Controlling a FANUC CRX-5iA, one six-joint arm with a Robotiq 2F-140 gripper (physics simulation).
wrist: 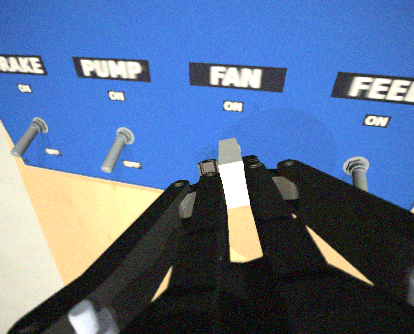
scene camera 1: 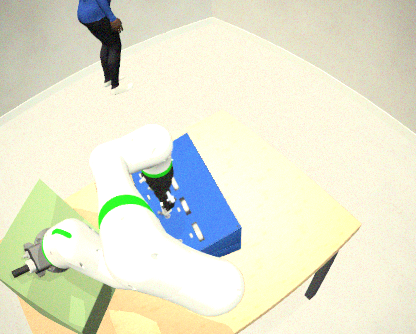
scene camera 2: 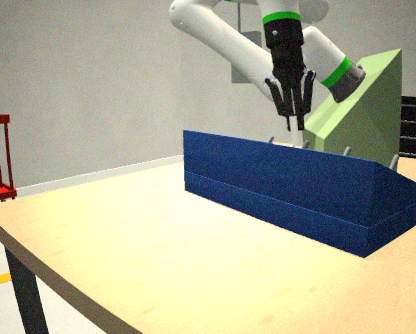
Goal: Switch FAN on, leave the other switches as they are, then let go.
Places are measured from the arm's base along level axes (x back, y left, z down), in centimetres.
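Pixels of known places: gripper, fingertip midpoint: (wrist: 230,154) (scene camera 1: 167,211) (scene camera 2: 297,146); arm's base, link origin: (scene camera 1: 53,250) (scene camera 2: 351,87).
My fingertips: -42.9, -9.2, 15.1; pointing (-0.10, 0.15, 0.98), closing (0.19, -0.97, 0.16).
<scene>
Ahead of a thing's pixels: the offset from my fingertips to its middle, as dx, dy, dz. "spot": to the spot under its first point. Level surfaces: height alone.
The blue switch panel @[-8.8, +2.5, +5.5] (scene camera 1: 210,200) (scene camera 2: 280,175) (wrist: 165,30) stands on the table. The FAN label @[-6.1, -2.8, +0.6] (wrist: 238,77) and its ON mark @[spot: -3.9, -1.7, +1.4] (wrist: 233,106) show in the wrist view. The FAN lever is hidden there behind the fingertips, so its position cannot be told. My gripper (scene camera 1: 168,206) (scene camera 2: 296,131) (wrist: 230,154) is shut with nothing held, its pale tip low over the panel below FAN's ON mark. The PUMP lever @[-4.4, +11.7, +0.7] (wrist: 115,150) and BRAKE lever @[-10.1, +22.3, +0.7] (wrist: 29,136) point down, on the OFF side. The FEED lever @[+6.9, -9.5, +0.7] (wrist: 359,175) also points down, partly hidden by the gripper.
A green angular block (scene camera 1: 35,220) (scene camera 2: 367,110) stands beside the panel, near the arm's base. The wooden table @[dz +11.3] (scene camera 1: 300,210) (scene camera 2: 150,240) (wrist: 50,195) carries the panel. A person (scene camera 1: 95,12) stands on the floor beyond the table. A red frame (scene camera 2: 8,150) stands at the far left.
</scene>
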